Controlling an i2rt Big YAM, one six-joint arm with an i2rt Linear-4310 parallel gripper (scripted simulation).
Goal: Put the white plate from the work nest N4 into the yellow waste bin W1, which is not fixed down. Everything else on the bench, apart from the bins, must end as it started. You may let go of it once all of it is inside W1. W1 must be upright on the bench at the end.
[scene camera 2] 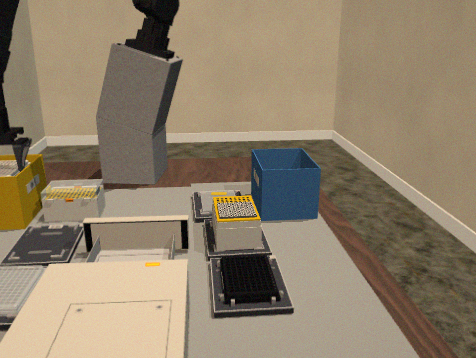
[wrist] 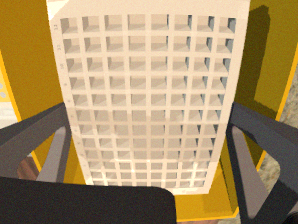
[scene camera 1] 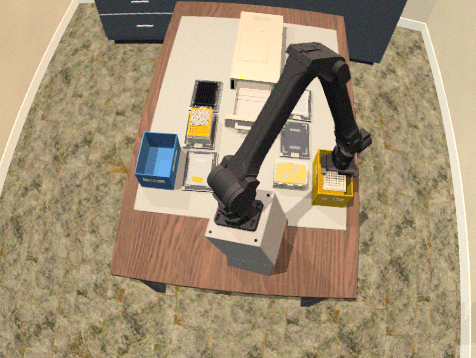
yellow-topped tip box: scene camera 2; scene camera 1; not seen in the wrist view (out of frame)
blue bin: scene camera 2; scene camera 1; not seen in the wrist view (out of frame)
same spot on yellow-topped tip box: (scene camera 1: pixel 200 124) = (scene camera 2: pixel 232 202)
same spot on blue bin: (scene camera 2: pixel 283 187) = (scene camera 1: pixel 165 138)
